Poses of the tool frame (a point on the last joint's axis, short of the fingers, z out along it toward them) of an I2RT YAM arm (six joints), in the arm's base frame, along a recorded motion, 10 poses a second.
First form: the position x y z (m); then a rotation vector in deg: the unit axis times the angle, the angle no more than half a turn.
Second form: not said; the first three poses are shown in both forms.
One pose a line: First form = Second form
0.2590 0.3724 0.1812 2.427 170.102 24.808 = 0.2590 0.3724 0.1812 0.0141 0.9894 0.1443 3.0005
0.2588 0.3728 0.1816 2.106 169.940 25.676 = 0.2588 0.3728 0.1816 0.0123 0.9887 0.1494 2.9999
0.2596 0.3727 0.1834 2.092 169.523 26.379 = 0.2596 0.3727 0.1834 0.0122 0.9880 0.1537 2.9946
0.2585 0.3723 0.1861 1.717 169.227 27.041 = 0.2585 0.3723 0.1861 0.0100 0.9874 0.1578 2.9912
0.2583 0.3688 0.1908 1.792 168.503 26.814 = 0.2583 0.3688 0.1908 0.0105 0.9875 0.1571 2.9781
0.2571 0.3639 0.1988 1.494 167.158 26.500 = 0.2571 0.3639 0.1988 0.0088 0.9876 0.1566 2.9540
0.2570 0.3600 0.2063 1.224 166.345 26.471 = 0.2570 0.3600 0.2063 0.0073 0.9875 0.1572 2.9399
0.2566 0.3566 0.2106 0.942 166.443 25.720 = 0.2566 0.3566 0.2106 0.0056 0.9883 0.1527 2.9395
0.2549 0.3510 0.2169 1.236 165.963 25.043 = 0.2549 0.3510 0.2169 0.0074 0.9888 0.1492 2.9295
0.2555 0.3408 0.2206 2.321 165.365 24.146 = 0.2555 0.3408 0.2206 0.0139 0.9894 0.1445 2.9171
